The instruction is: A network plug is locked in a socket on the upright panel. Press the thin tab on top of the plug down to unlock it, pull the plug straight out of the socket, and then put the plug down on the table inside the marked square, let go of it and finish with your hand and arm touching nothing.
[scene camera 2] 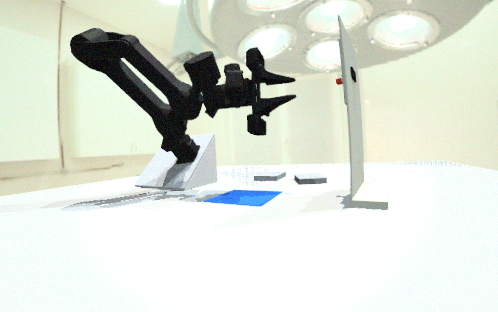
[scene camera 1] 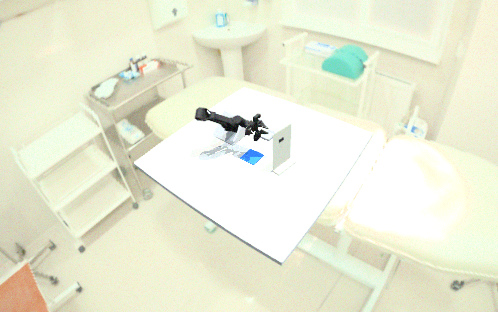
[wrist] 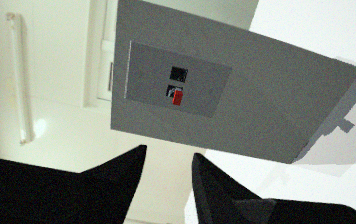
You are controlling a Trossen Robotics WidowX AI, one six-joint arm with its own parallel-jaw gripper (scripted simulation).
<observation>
In view: my gripper [scene camera 2: 295, 87], an upright grey panel [scene camera 2: 364, 194] and a blue marked square [scene camera 2: 244, 197].
My gripper is seen too in the wrist view [wrist: 169, 155]. The upright grey panel also shows in scene camera 1 [scene camera 1: 282, 161] and in the wrist view [wrist: 244, 93].
</observation>
